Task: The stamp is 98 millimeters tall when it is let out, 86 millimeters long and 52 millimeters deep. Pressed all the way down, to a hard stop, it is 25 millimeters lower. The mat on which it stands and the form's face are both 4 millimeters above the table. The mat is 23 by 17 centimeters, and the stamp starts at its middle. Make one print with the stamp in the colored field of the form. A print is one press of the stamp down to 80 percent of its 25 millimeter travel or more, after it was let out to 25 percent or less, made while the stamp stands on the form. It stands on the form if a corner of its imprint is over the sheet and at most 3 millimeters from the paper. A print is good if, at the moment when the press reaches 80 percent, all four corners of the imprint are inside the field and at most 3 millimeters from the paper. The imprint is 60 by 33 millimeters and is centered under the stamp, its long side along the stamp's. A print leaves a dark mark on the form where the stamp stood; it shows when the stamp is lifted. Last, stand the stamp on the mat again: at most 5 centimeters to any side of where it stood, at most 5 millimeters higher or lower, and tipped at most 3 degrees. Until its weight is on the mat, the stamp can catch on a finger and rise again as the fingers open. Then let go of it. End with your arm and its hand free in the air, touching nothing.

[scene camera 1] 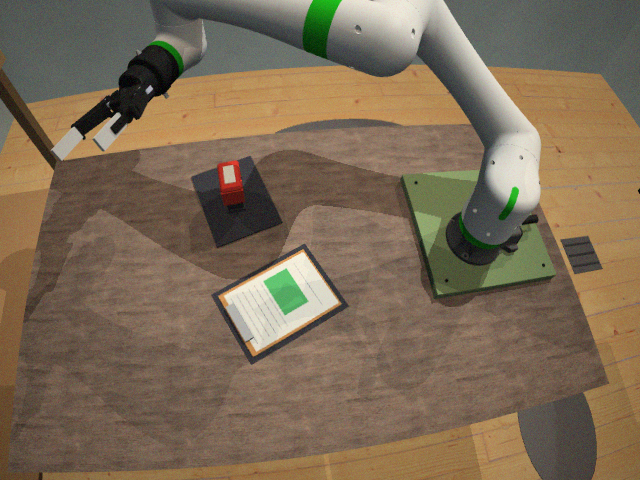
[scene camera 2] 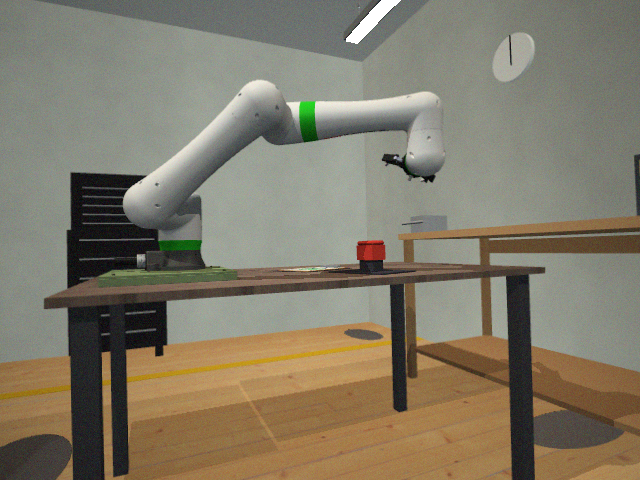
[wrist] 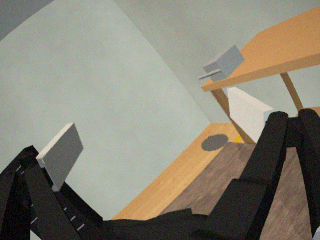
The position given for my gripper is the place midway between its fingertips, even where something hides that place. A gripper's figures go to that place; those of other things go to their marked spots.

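A dark mat [scene camera 1: 260,214] is 0.99 m from the lens, and a red stamp [scene camera 1: 231,188] is 0.93 m from the lens. I see a form on clipboard [scene camera 1: 265,310], which is 0.89 m from the lens. My gripper [scene camera 1: 75,150] is 0.74 m from the lens. The marked spots on the dark mat and the form on clipboard are 0.25 m apart.
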